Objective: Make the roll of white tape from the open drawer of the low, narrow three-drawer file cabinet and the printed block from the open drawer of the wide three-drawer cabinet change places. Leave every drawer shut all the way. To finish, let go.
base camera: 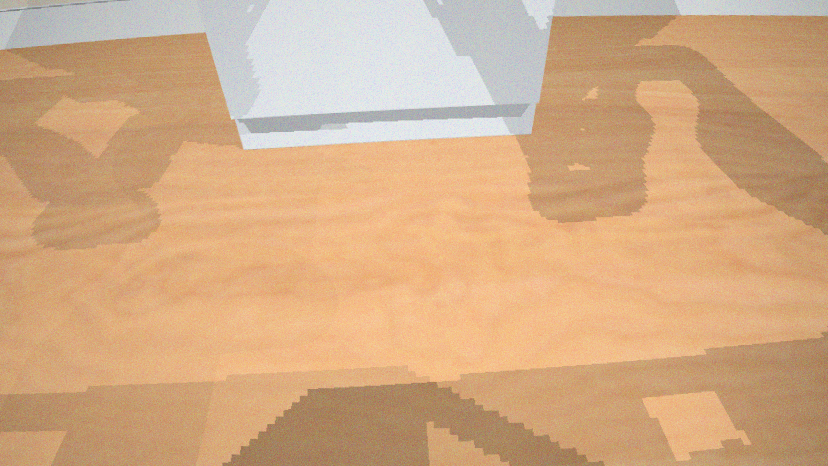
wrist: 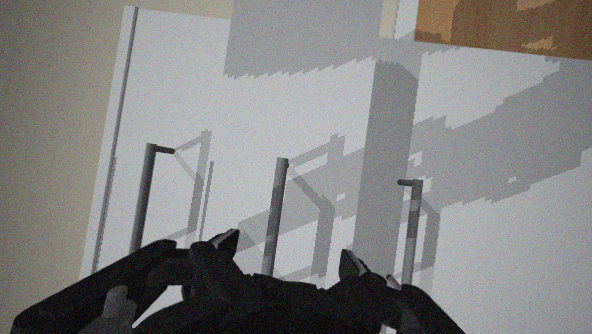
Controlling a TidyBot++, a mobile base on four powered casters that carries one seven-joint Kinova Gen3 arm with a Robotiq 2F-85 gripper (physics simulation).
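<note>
A white three-drawer cabinet point(base camera: 370, 69) point(wrist: 500, 240) stands ahead, turned sideways in the wrist view; I cannot tell for sure which of the two it is. Its middle drawer front point(wrist: 300, 100) stands out nearer to the camera than its neighbours. My gripper point(wrist: 288, 250) is open and empty, with its fingertips on either side of the middle drawer's grey bar handle point(wrist: 276, 200) in the wrist view; the gap in depth is hard to judge. The drawer's inside is hidden. The roll of white tape and the printed block do not show in either view.
Two other bar handles flank the middle one, a left handle point(wrist: 143, 200) and a right handle point(wrist: 413, 225). Wooden floor point(base camera: 405, 260) point(wrist: 505, 30) lies in front of the cabinet, crossed by shadows. A beige wall point(wrist: 45, 125) runs along the left of the wrist view.
</note>
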